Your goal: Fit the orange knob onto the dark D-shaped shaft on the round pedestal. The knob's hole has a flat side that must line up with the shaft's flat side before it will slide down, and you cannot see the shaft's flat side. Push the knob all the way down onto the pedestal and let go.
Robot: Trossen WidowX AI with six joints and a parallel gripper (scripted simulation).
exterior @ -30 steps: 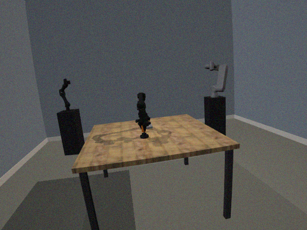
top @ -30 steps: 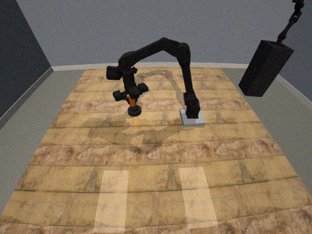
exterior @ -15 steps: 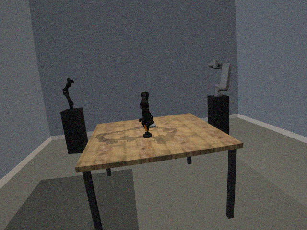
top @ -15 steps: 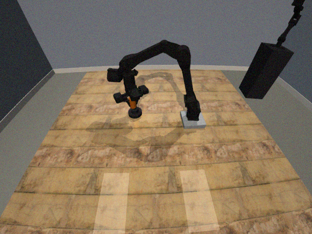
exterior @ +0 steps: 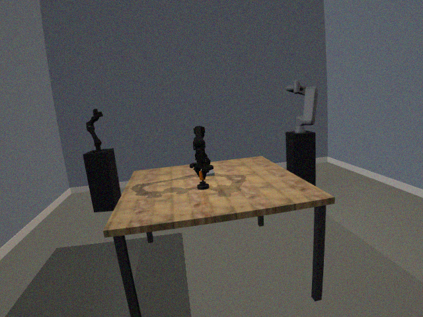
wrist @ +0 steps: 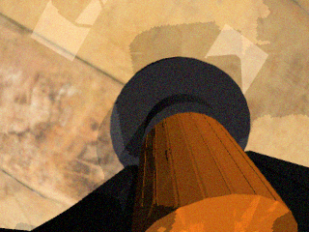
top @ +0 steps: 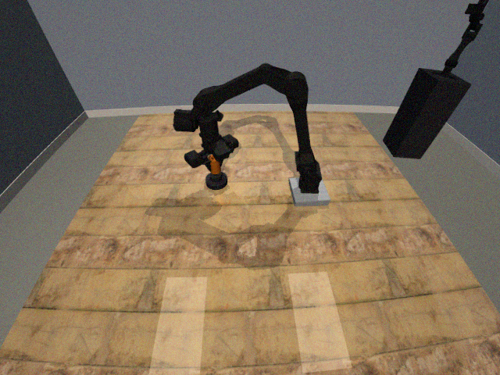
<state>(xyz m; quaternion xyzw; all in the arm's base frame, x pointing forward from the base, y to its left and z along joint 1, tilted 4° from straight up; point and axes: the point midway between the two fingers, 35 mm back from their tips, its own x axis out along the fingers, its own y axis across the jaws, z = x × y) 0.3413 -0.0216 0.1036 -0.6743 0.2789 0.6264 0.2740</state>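
Now: the pedestal 4 cm below my gripper tip. Round my gripper tip: orange knob 2 cm above.
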